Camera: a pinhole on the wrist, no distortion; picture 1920 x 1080 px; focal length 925.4 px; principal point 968.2 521.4 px. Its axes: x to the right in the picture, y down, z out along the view. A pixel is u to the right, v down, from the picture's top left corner.
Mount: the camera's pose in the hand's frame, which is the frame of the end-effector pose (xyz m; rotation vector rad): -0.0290 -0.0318 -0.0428 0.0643 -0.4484 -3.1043
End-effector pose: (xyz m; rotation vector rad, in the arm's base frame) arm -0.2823 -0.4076 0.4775 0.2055 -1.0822 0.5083
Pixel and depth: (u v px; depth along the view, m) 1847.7 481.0 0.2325
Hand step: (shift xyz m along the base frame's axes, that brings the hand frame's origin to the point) -0.2488 -0.1080 -0.1540
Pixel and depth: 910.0 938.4 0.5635
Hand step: -0.4000 -0.3344 0.2594
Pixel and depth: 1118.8 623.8 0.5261
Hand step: -0.4544 -0.1784 0.0949
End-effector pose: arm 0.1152 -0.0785 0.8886 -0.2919 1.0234 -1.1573
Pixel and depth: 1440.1 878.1 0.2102
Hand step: 0.1034 0.0504 0.2045
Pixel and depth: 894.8 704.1 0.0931
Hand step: 0.0259 -0.0032 0.0565
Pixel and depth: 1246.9 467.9 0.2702
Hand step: 0.1963 0.0676 0.1361
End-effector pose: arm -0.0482 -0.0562 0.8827 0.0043 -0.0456 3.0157
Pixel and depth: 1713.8 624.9 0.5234
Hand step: 0.4617 -0.1282 0.4544
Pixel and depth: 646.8 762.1 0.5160
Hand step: -0.1255 0.0137 0.4976
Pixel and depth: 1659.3 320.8 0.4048
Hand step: 0.3246 -0.2152 0.3015
